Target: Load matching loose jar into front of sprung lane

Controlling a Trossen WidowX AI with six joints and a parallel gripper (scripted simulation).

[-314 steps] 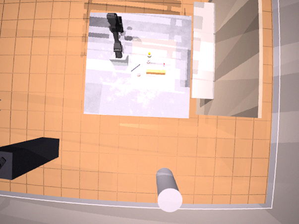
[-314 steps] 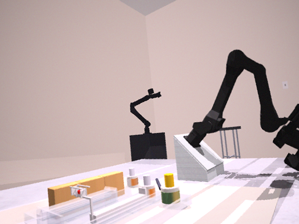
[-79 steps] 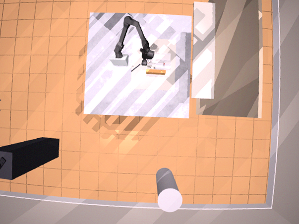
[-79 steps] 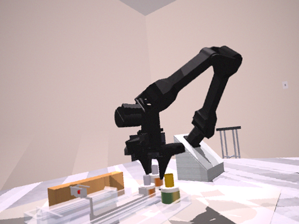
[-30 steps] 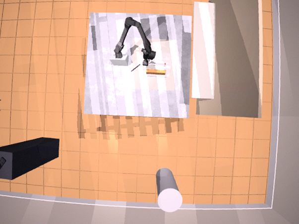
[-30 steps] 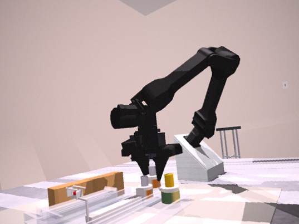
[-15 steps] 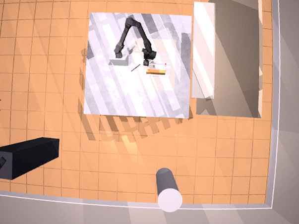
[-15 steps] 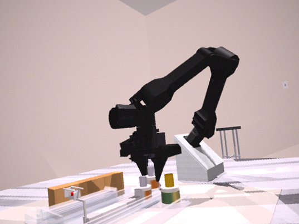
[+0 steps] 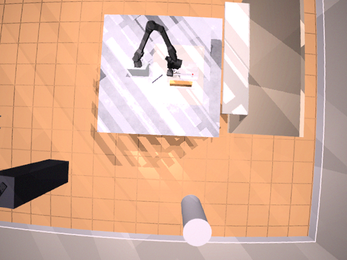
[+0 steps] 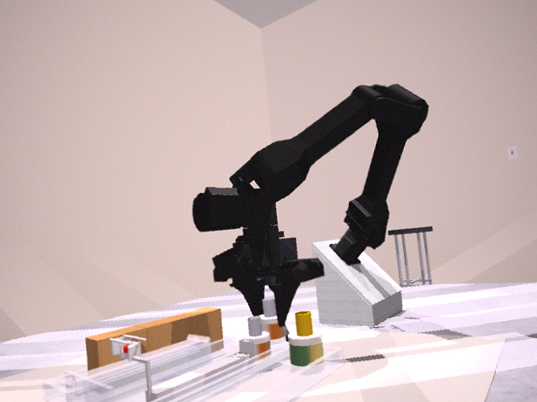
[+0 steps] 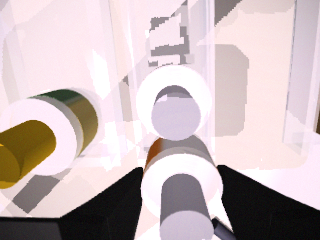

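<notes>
Right now the clear sprung lane is 17 cm ahead of my gripper tip, 2 cm to the right of it and 3 cm below it. From my gripper tip the other things lie so: thin dark rod 13 cm behind, 8 cm to the right, 4 cm below; then red mark 23 cm ahead, 3 cm to the right, 2 cm above.
</notes>
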